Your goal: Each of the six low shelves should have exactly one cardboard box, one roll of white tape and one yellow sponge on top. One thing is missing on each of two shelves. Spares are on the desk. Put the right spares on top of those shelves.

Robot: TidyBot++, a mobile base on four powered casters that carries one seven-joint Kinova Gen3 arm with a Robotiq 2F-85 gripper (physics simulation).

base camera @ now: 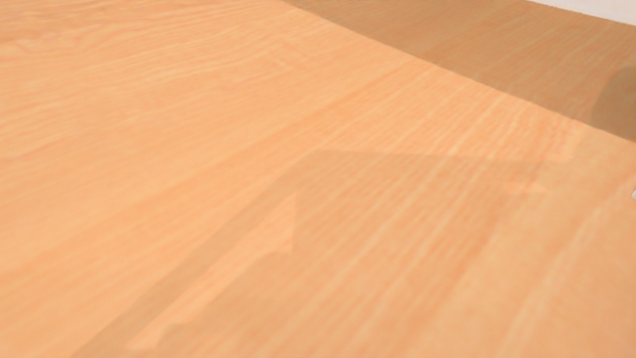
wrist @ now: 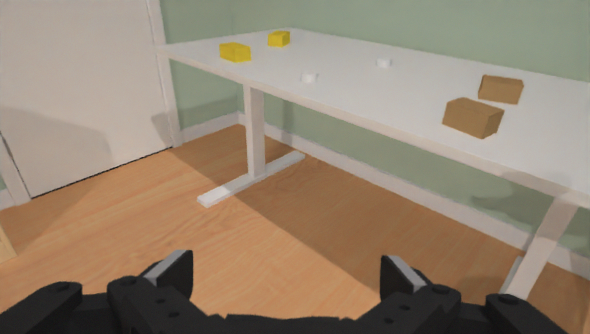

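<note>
In the wrist view, the white desk (wrist: 350, 100) runs from the upper left to the right. Two yellow sponges (wrist: 235, 52) (wrist: 279, 39) lie near its far left end. Two white tape rolls (wrist: 309, 77) (wrist: 384, 63) lie around its middle. Two cardboard boxes (wrist: 473, 117) (wrist: 501, 89) lie toward its right part. My gripper (wrist: 286, 273) is open, with nothing between its fingers, and it is in front of the desk, apart from all the spares. The low shelves' tops do not show in either view.
The desk's left leg (wrist: 255, 130) and its foot stand on the floor (wrist: 150, 210) (base camera: 200, 125), with the right leg (wrist: 545, 245) at the right. A white door (wrist: 75, 90) is at the left. A green wall (wrist: 425, 25) stands behind the desk. A light wooden edge shows at the far left.
</note>
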